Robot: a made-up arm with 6 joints.
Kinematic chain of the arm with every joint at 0, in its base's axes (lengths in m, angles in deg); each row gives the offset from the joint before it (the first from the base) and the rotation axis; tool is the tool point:
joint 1: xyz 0 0 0.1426 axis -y
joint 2: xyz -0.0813 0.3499 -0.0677 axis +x
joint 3: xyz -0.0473 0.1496 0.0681 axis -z
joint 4: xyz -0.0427 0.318 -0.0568 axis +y
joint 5: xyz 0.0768 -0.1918 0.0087 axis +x
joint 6: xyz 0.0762 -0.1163 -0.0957 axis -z
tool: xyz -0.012 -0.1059 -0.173
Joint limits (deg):
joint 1: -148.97..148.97
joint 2: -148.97..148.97
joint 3: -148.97..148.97
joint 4: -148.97..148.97
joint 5: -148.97..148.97
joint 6: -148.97..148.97
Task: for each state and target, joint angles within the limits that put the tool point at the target. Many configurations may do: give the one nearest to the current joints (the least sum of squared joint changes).
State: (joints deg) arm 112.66 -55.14 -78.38 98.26 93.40 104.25
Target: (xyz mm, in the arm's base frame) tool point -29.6 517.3 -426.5
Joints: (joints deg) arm 68.90 -28.71 -65.48 107.81 91.08 100.71
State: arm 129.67 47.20 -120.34 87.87 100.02 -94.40
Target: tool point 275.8 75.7 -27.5
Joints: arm 88.79 19.67 -128.26 120.37 66.50 -94.28
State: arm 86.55 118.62 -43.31 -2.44 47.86 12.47
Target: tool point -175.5 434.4 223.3
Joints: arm 79.87 122.78 -29.81 -19.07 4.23 10.18
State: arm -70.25 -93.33 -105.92 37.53 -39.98 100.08
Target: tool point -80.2 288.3 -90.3
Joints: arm -26.13 -88.33 -114.86 37.68 -53.63 87.24
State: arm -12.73 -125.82 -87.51 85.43 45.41 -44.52
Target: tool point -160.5 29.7 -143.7
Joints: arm 7.30 -67.14 -82.10 43.99 23.58 -47.59
